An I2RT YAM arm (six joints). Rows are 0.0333 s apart.
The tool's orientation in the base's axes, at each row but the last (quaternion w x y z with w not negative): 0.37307 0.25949 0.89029 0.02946; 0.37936 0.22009 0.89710 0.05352; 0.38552 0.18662 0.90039 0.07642; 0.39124 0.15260 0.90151 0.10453
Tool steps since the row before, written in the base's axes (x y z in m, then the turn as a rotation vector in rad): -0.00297 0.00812 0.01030 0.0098 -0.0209 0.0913; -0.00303 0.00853 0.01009 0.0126 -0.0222 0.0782; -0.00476 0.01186 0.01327 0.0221 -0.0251 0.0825; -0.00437 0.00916 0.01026 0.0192 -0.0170 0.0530
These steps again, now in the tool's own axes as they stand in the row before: -0.00101 0.00824 -0.01058 -0.0751 0.0087 -0.0561; -0.00105 0.00924 -0.00987 -0.0688 0.0051 -0.0448; -0.00114 0.01331 -0.01269 -0.0788 0.0063 -0.0409; -0.00081 0.01085 -0.00948 -0.0542 0.0042 -0.0226
